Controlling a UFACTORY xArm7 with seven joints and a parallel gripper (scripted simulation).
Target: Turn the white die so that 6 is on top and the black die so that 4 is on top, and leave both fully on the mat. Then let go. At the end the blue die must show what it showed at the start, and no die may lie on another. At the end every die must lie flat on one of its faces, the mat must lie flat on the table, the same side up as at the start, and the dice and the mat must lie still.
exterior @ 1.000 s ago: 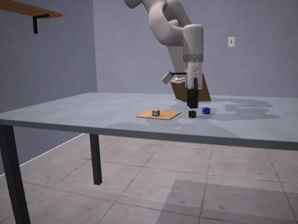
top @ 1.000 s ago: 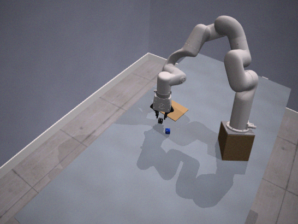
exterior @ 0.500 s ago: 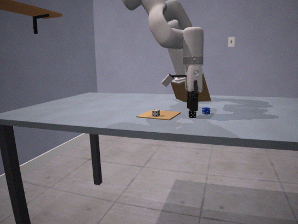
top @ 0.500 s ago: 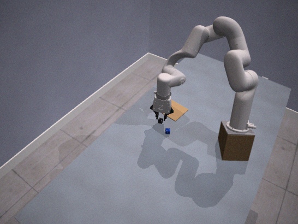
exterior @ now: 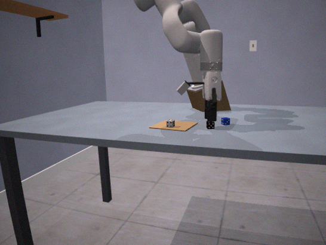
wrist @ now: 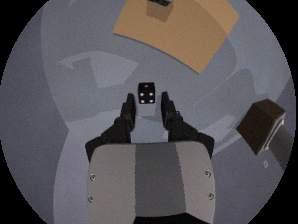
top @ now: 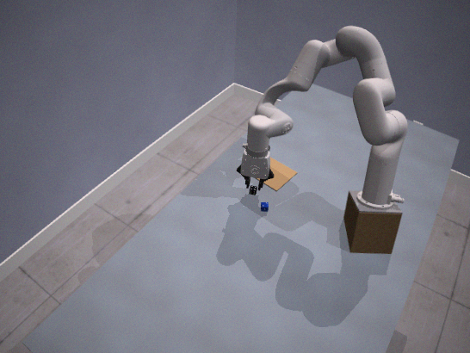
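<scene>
My gripper is now 40 mm above the black die. The rest, counted from my hand: blue die (60 mm behind, 60 mm to the left, 40 mm below); then white die (140 mm to the right, 30 mm below); then mat (40 mm behind, 130 mm to the right, 50 mm below).
</scene>
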